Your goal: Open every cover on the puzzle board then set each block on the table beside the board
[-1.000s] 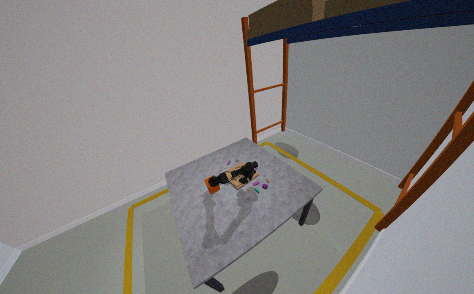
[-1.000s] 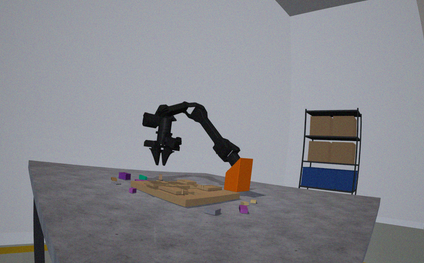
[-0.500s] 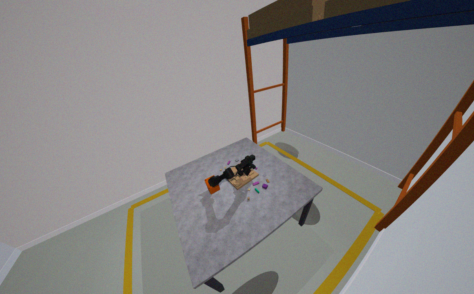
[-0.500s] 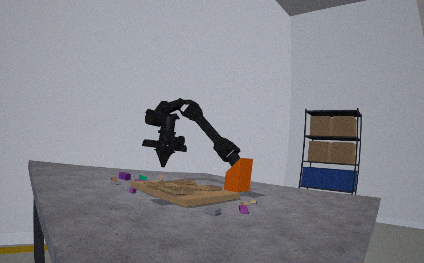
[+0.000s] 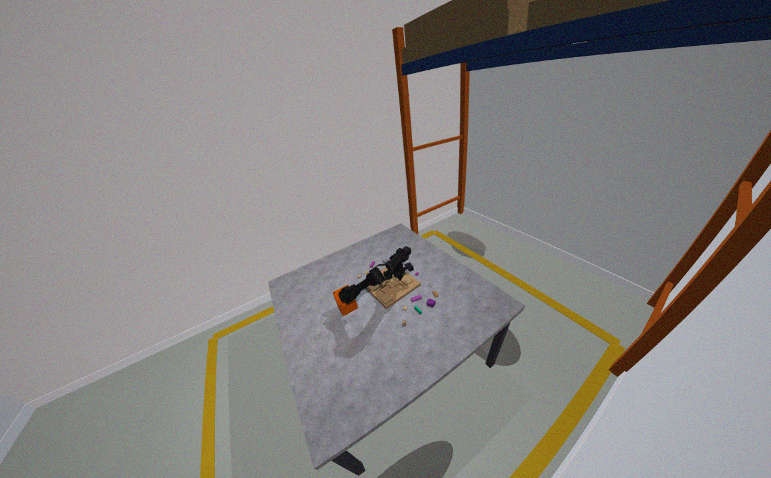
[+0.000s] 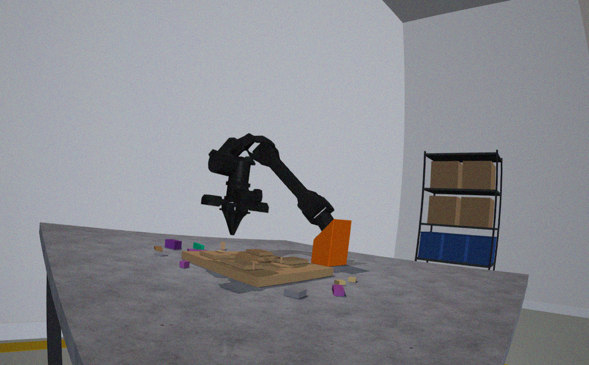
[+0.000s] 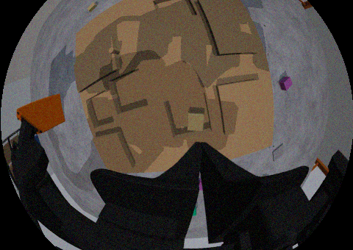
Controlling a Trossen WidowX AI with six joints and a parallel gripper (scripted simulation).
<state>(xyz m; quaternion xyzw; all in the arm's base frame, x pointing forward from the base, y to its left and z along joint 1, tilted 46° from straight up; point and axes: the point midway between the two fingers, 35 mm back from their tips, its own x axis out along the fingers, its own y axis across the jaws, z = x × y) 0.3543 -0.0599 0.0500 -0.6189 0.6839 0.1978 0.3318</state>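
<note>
My gripper tip is now 3 cm past the tan puzzle board, 6 cm to the right of it and 6 cm above it.
</note>
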